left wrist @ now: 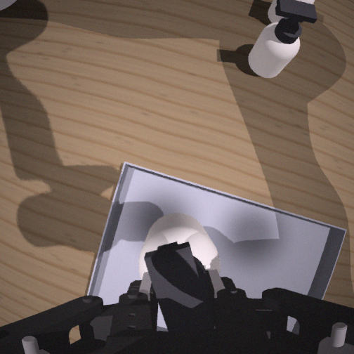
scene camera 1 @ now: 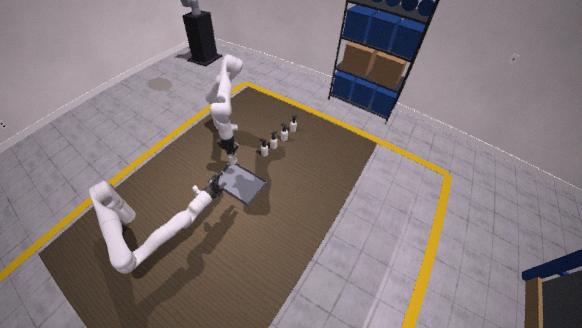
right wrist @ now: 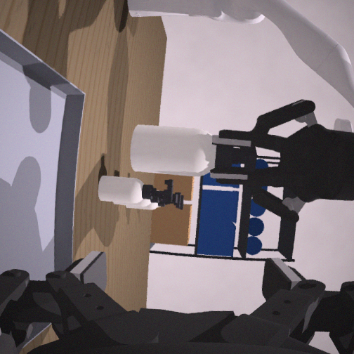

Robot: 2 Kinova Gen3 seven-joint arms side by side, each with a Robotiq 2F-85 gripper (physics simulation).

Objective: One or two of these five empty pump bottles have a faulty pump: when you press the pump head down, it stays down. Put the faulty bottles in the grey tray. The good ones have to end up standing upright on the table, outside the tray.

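Places are measured from the left arm's base along level axes (x up, y right, z ahead), in centimetres.
Pixels of known places: left gripper, fingertip midpoint: (scene camera 1: 230, 154); right gripper, fingertip midpoint: (scene camera 1: 224, 177); right arm's base, origin of the base link: (scene camera 1: 128, 216).
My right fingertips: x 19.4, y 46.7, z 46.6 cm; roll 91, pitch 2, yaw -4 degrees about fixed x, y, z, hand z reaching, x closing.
Observation:
Behind a point stands the place of what it marks.
My left gripper (scene camera 1: 231, 154) {x 20.4, y 31.8, z 39.6 cm} (left wrist: 180, 286) (right wrist: 210, 155) is shut on a white pump bottle (scene camera 1: 232, 160) {x 16.5, y 32.7, z 41.0 cm} (left wrist: 176, 229) (right wrist: 167, 150), around its dark pump. It holds the bottle upright in the air, over the grey tray (scene camera 1: 252, 194) {x 0.2, y 38.5, z 58.3 cm} (left wrist: 295, 260) (right wrist: 69, 160) in the left wrist view. My right gripper (scene camera 1: 220, 178) {x 19.4, y 46.7, z 46.6 cm} (right wrist: 184, 273) is open and empty at the tray's left side in the scene view. Several other white bottles with black pumps (scene camera 1: 264, 150) {x 6.6, y 8.6, z 47.7 cm} (scene camera 1: 273, 143) {x 5.8, y -0.9, z 48.9 cm} (scene camera 1: 284, 135) {x 5.6, y -12.2, z 51.2 cm} (scene camera 1: 293, 126) {x 5.5, y -24.4, z 51.9 cm} (left wrist: 272, 55) (right wrist: 120, 189) stand upright in a row on the table, outside the tray.
The brown wooden table top (scene camera 1: 300, 185) {x 0.0, y 16.7, z 80.5 cm} (left wrist: 150, 100) (right wrist: 115, 250) lies under the tray and bottles. A shelf rack (scene camera 1: 343, 30) with blue and brown boxes stands beyond the table. A black pedestal (scene camera 1: 200, 37) stands at the upper left of the scene view.

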